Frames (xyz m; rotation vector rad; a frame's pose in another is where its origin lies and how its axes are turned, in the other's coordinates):
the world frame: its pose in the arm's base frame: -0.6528 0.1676 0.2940 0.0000 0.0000 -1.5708
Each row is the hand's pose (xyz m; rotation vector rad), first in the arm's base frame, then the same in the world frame.
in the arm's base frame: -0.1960 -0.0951 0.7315 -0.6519 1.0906 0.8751
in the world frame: 0.2627 0.4568 0.4375 -1.5339 0.3862 2.1670
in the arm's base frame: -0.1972 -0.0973 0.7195 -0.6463 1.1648 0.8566
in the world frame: 0.2649 0.4556 0.4255 -1.5878 0.4546 2.1215
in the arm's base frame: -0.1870 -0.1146 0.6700 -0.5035 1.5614 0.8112
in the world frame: 0.2822 0.4658 0.3760 -1.7842 0.9141 1.9174
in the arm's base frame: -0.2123 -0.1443 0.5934 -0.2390 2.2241 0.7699
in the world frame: 0.3119 0.4405 0.2994 -2.0698 1.6681 1.4594
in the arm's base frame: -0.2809 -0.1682 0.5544 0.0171 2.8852 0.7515
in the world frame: 0.3358 0.3719 0.2604 1.9800 -2.0036 -0.6839
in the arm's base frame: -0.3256 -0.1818 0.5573 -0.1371 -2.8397 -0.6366
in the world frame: 0.3494 0.3272 0.2633 1.7891 -1.9707 -0.2004
